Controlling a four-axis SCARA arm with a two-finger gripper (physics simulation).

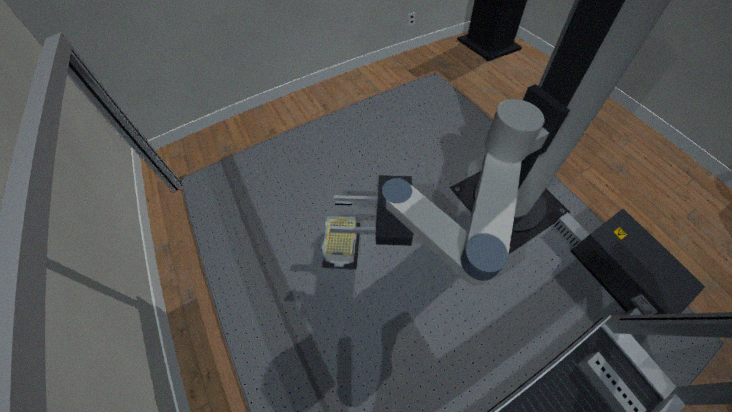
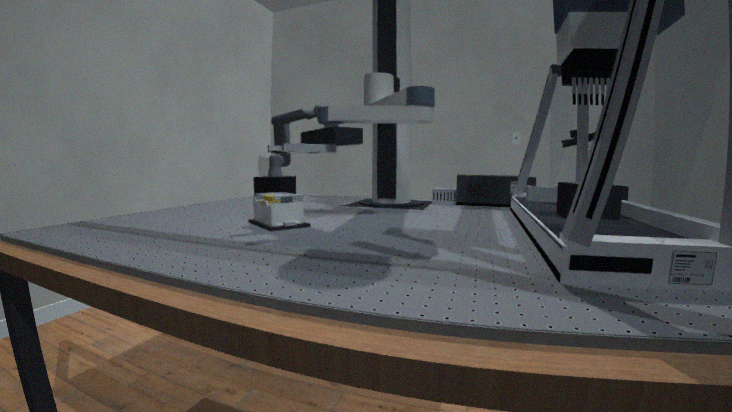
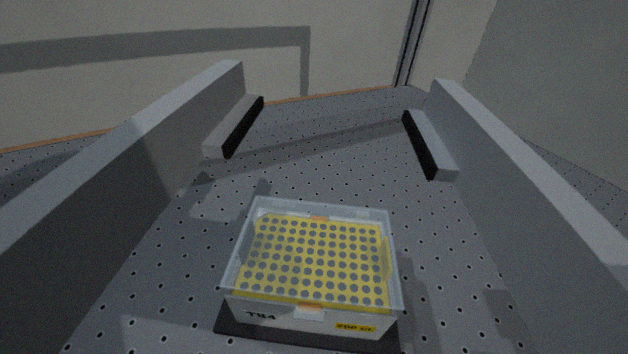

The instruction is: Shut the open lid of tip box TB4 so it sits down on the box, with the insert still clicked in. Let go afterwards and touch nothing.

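Seen in the pictures: gripper, fingertip midpoint: (image 1: 332, 213) (image 2: 275, 148) (image 3: 334, 90); arm's base at its link origin: (image 2: 391, 206).
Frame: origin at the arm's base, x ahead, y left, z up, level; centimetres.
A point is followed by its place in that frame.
Tip box TB4 (image 1: 340, 262) {y -8.9, x 60.6, z 2.9 cm} (image 2: 276, 213) {y -11.2, x 63.1, z 5.0 cm} (image 3: 287, 320) {y -10.9, x 54.7, z 4.3 cm} stands upright on a dark base plate. Its yellow insert (image 1: 340, 243) {y -12.6, x 58.2, z 7.0 cm} (image 3: 312, 261) {y -14.2, x 57.1, z 7.0 cm} looks level in the box, with orange clips at both long sides. The clear lid (image 2: 287, 197) {y -9.6, x 60.7, z 8.6 cm} (image 3: 325, 204) {y -17.1, x 60.5, z 9.0 cm} lies over the insert, roughly level; whether its rim is fully down all round is hard to tell. My gripper (image 1: 335, 213) {y -14.8, x 57.7, z 20.5 cm} (image 2: 274, 148) {y -14.8, x 57.7, z 20.5 cm} (image 3: 334, 90) {y -14.8, x 57.7, z 20.5 cm} is shut to its narrow stand, a wide gap left between its pads, with nothing held. It hangs well above the box, apart from the lid.
A perforated grey mat (image 1: 286, 148) {y -63.2, x 57.3, z 1.3 cm} (image 2: 435, 301) {y 29.6, x 94.7, z 1.3 cm} covers the table. A dark box (image 1: 637, 261) {y 38.6, x -9.1, z 12.7 cm} (image 2: 481, 189) {y 34.5, x -3.4, z 7.6 cm} stands near the arm's column. A large framed machine (image 1: 553, 368) {y 45.7, x 28.7, z 6.2 cm} (image 2: 614, 248) {y 51.7, x 85.0, z 6.3 cm} stands at the right. A small dark arm (image 2: 280, 130) shows behind the gripper.
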